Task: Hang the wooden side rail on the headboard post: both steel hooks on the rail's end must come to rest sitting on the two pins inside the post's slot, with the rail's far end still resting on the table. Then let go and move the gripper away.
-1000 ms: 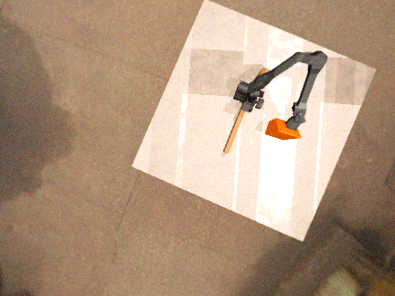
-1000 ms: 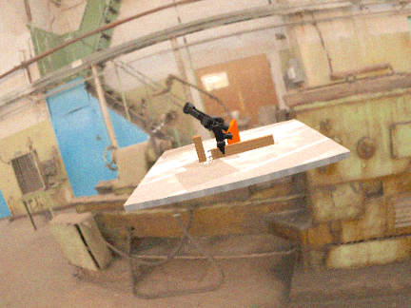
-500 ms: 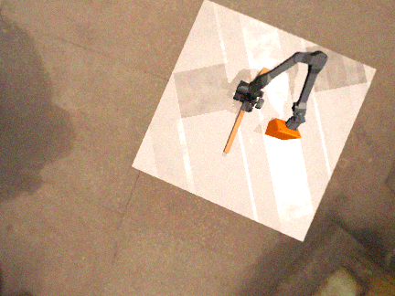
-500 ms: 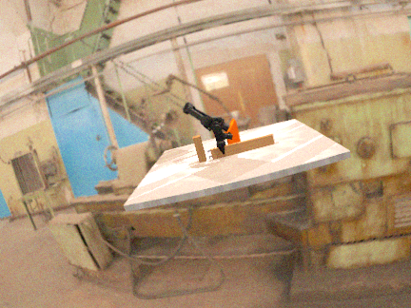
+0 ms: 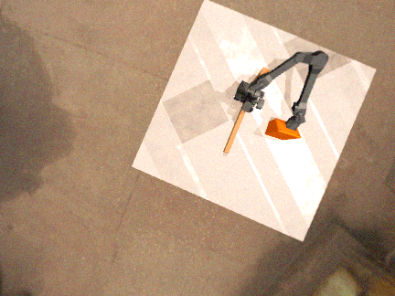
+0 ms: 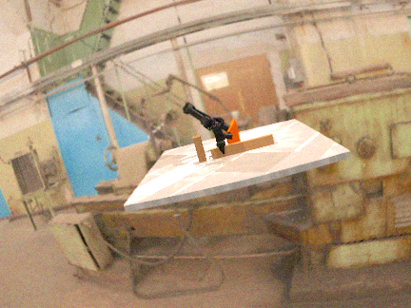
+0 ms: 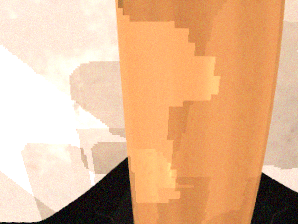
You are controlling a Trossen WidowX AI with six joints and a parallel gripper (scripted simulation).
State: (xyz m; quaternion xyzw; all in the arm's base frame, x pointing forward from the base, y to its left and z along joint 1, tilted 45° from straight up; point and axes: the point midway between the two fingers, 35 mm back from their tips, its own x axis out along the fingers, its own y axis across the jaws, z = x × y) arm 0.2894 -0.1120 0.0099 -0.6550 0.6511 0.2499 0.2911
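My gripper tip is now 2 cm past the headboard post, 15 cm to the left of it and 7 cm below it.
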